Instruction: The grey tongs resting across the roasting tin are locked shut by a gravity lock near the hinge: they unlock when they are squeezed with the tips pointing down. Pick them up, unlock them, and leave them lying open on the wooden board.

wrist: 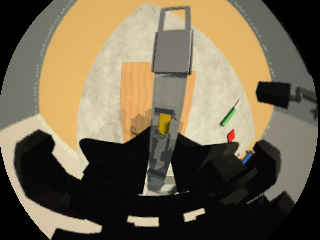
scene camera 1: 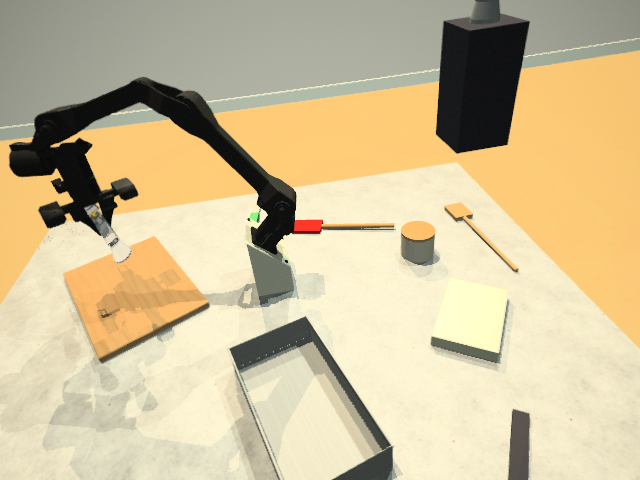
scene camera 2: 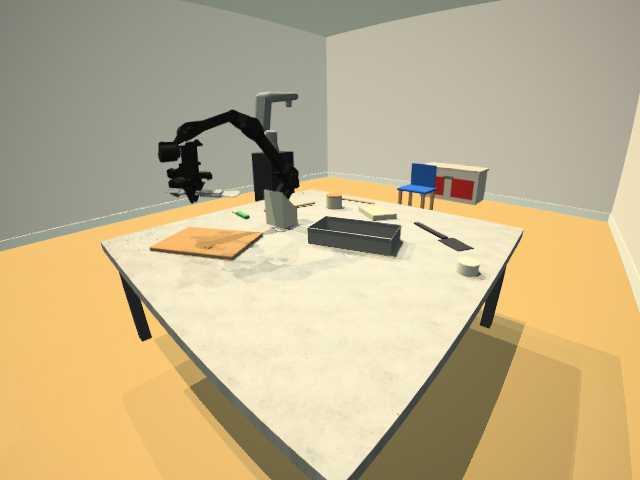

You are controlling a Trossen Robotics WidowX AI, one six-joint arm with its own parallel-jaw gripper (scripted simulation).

Labels:
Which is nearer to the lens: the lidded pot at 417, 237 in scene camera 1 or the cream block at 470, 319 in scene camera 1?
The cream block.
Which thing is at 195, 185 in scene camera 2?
The gripper.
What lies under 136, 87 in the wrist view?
A wooden board.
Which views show the gripper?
The wrist view, scene camera 1 and scene camera 2: all of them.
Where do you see a roasting tin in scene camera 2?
380, 238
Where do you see a roasting tin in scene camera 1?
308, 412

